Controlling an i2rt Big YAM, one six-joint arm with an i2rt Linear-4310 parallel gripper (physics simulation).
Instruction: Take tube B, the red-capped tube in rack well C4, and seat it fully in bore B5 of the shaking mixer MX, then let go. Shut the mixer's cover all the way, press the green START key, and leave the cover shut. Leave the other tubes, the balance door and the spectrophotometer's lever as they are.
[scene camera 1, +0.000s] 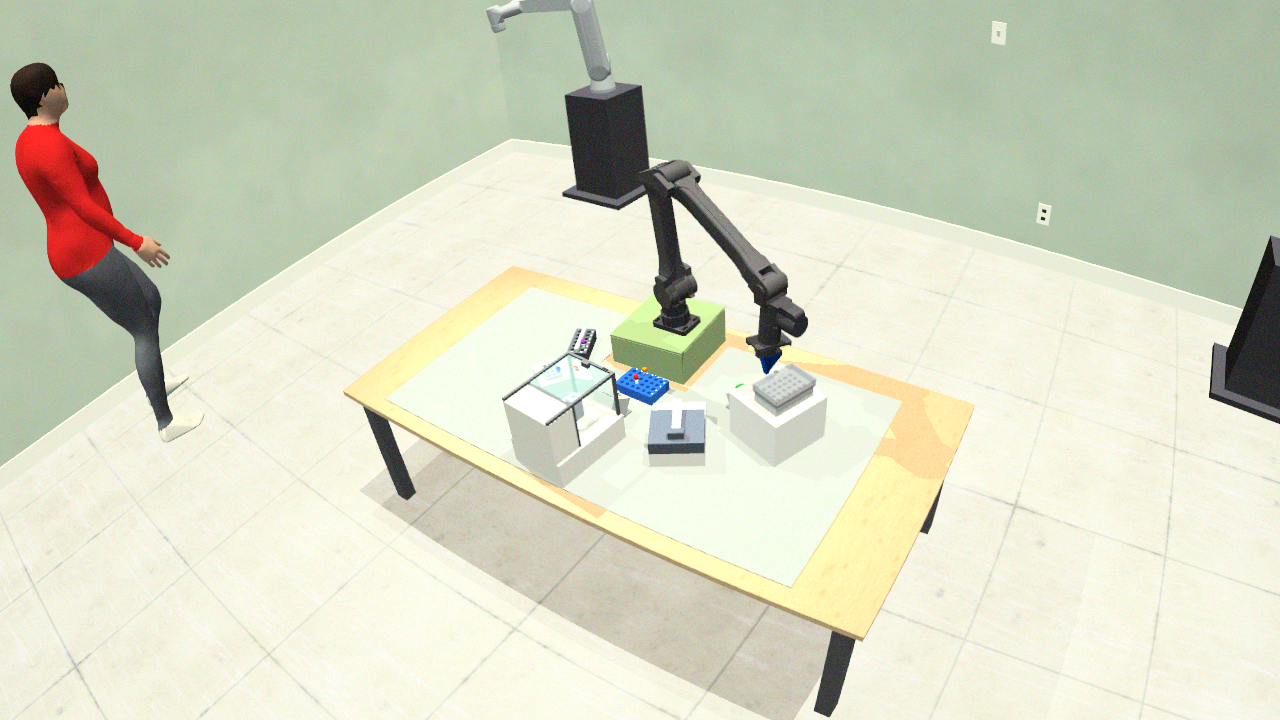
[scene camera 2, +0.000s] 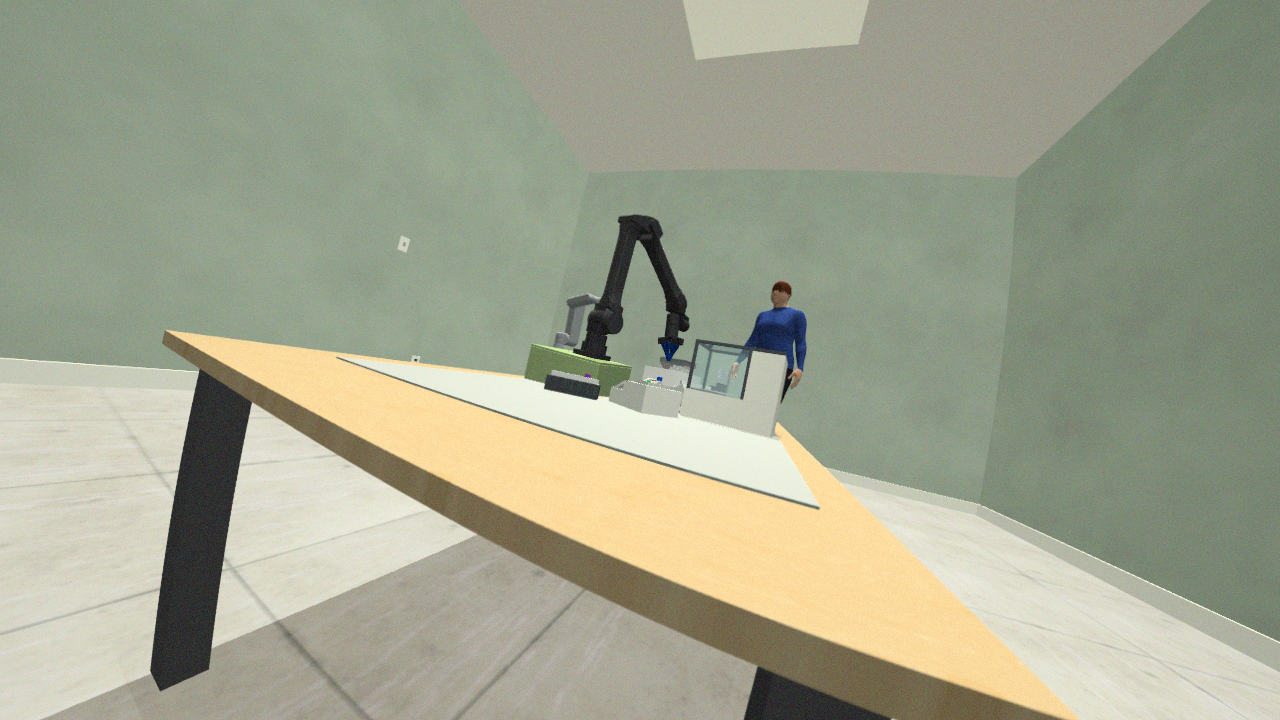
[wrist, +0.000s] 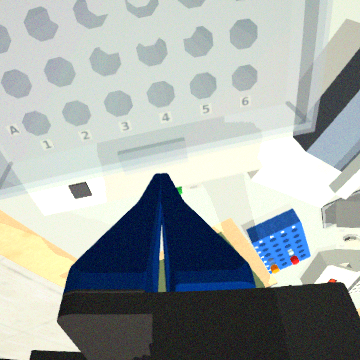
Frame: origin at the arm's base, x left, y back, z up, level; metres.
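Seen in the pictures: gripper, fingertip midpoint: (scene camera 1: 765, 373) (scene camera 2: 668, 361) (wrist: 160, 181); arm's base at its link origin: (scene camera 1: 677, 323) (scene camera 2: 591, 357).
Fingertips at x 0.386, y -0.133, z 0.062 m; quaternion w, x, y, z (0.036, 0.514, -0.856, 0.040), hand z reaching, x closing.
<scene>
Offsets run from my fingertips to a thing's top centre. "pt": to the spot under its first point.
The mixer MX @(dx +0.007, dy -0.002, dz +0.018 m) (scene camera 1: 776, 433) is a white box with a grey bored block on top. Its clear cover @(dx +0.062, dy -0.019, dz +0.018 m) (wrist: 210, 127) lies over the bores and looks shut. No red cap shows at bore B5 (wrist: 198, 41). A bit of the green START key @(pt dx -0.101, dy +0.021, dz -0.100 m) (wrist: 179, 190) shows beside my fingertips; the rest is hidden. My gripper (scene camera 1: 768, 370) (scene camera 2: 668, 359) (wrist: 160, 181) points down at the mixer's key side, shut and empty, its height over the key unclear. The red-capped tube @(dx -0.381, dy -0.071, dz -0.118 m) (scene camera 1: 636, 377) (wrist: 294, 260) stands in the blue rack @(dx -0.372, dy -0.061, dz -0.142 m) (scene camera 1: 651, 394) (wrist: 272, 228); its well is too small to read.
An orange-capped tube @(dx -0.382, dy -0.033, dz -0.118 m) (scene camera 1: 643, 368) (wrist: 274, 269) is also in the blue rack. The spectrophotometer @(dx -0.158, dy -0.174, dz -0.070 m) (scene camera 1: 677, 443) stands between the mixer and the glass-sided balance @(dx -0.377, dy -0.313, dz +0.050 m) (scene camera 1: 539, 428) (scene camera 2: 762, 394). A dark rack @(dx -0.652, dy -0.007, dz -0.124 m) (scene camera 1: 577, 350) (scene camera 2: 571, 386) with a purple cap stands beyond the balance. The arm's green base (scene camera 1: 646, 355) is behind.
</scene>
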